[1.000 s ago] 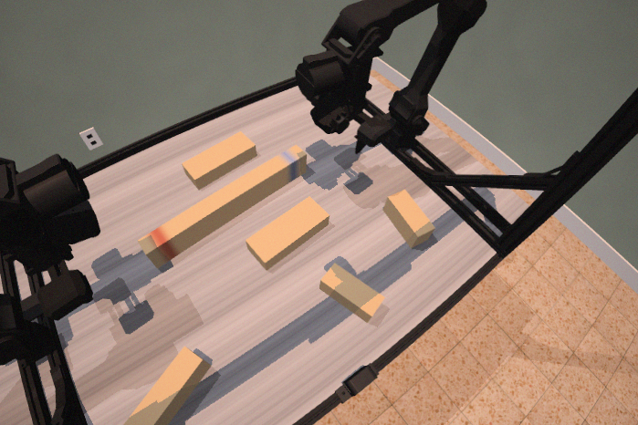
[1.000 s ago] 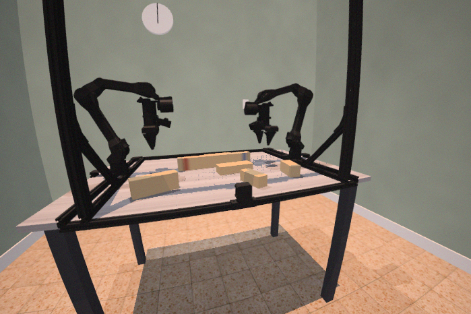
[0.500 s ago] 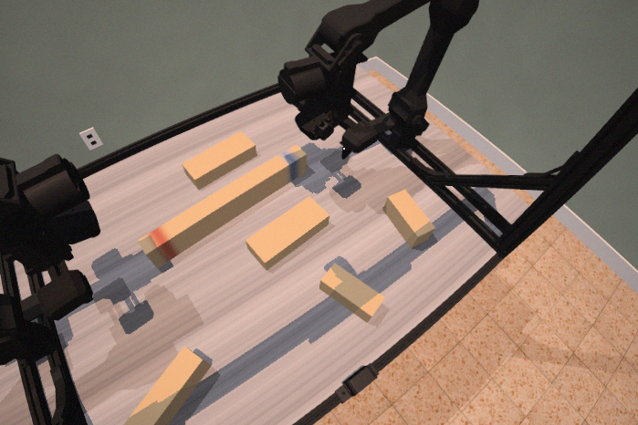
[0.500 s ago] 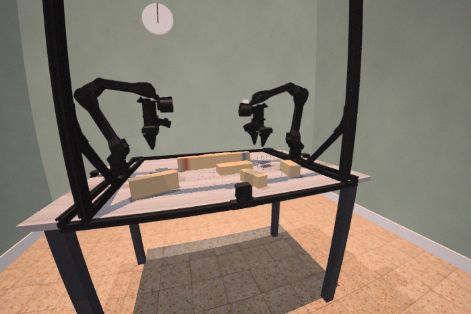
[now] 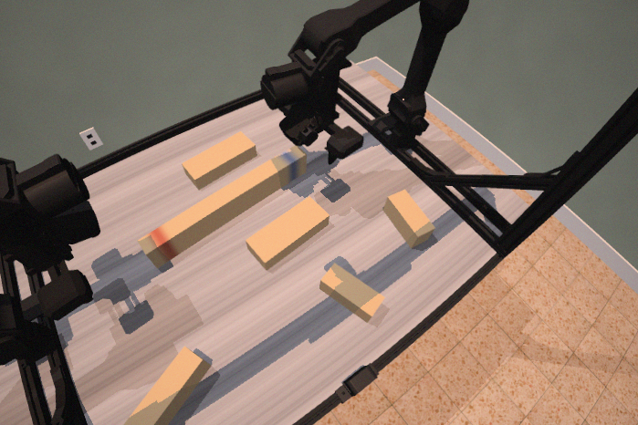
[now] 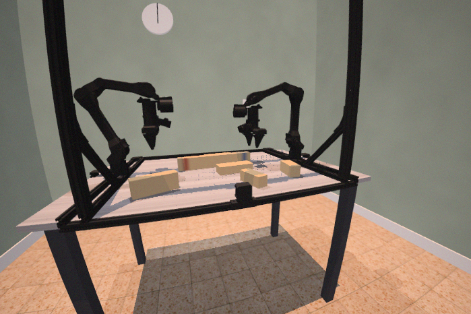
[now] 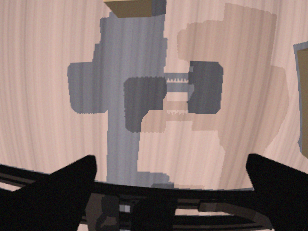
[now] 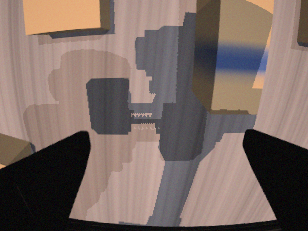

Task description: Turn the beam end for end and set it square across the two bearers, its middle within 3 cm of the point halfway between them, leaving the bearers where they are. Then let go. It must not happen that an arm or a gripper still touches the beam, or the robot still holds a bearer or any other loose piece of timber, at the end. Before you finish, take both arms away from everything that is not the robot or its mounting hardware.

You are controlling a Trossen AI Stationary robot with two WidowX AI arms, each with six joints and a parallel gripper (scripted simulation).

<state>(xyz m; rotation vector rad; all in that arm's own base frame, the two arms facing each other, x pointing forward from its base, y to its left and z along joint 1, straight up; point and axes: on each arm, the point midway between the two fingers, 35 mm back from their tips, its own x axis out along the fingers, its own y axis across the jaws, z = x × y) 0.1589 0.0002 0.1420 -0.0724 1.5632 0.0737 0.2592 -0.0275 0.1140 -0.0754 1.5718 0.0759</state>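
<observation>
My right hand is 20 cm to the right of the beam, 10 cm above it and 3 cm short of it.
</observation>
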